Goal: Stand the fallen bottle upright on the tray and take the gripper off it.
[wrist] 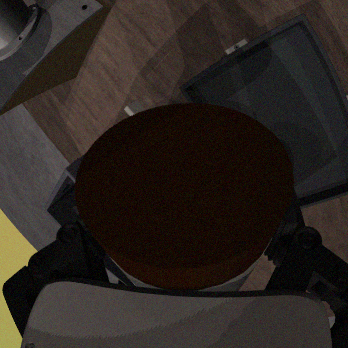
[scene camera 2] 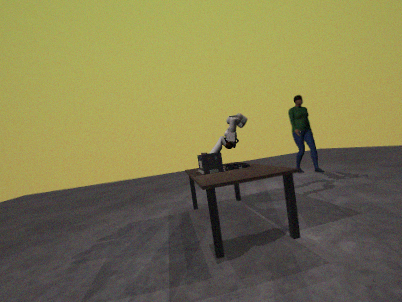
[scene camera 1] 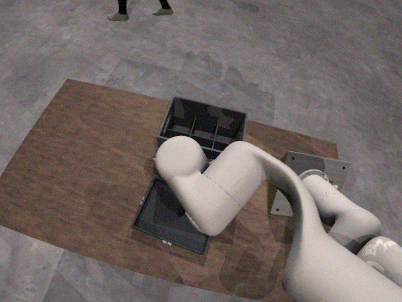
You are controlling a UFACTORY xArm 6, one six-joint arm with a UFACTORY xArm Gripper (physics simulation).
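Seen in the pictures: gripper, fingertip midpoint: (wrist: 190, 179); arm's base, origin of the base link: (wrist: 7, 27) (scene camera 2: 210, 157) (scene camera 1: 310, 186).
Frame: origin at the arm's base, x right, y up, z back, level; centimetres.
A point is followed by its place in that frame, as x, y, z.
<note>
The bottle (wrist: 185, 185) {-14.3, 14.0, -34.8} is dark brown with a pale band, and its broad round base faces the wrist camera. My gripper (wrist: 190, 179) {-10.7, 9.9, -35.8} is shut on the bottle, with one black finger on each side. In scene camera 2 the gripper (scene camera 2: 230, 144) {-10.7, 9.9, -35.8} and the dark bottle are small and high above the table; the bottle's exact tilt cannot be told. In scene camera 1 my arm hides the gripper and the bottle. The dark tray (scene camera 1: 160, 215) {-11.5, -10.8, -49.9} (wrist: 280, 90) {-13.8, -10.8, -39.3} lies flat on the table, partly covered by the arm in scene camera 1 and by the bottle in the wrist view.
A dark crate with dividers (scene camera 1: 210, 106) {24.4, 5.5, -36.9} (scene camera 2: 211, 163) {19.1, -2.5, -51.7} stands beside the tray on the wooden table (scene camera 1: 75, 165) {3.2, -11.3, -84.7} (scene camera 2: 250, 174) {8.2, -11.3, -98.5}. The robot's base plate (scene camera 1: 339, 171) {4.3, 5.0, 9.0} (wrist: 62, 42) {-1.6, -3.8, -11.6} is at the table's other end. A person in green (scene camera 2: 300, 121) stands beyond the table.
</note>
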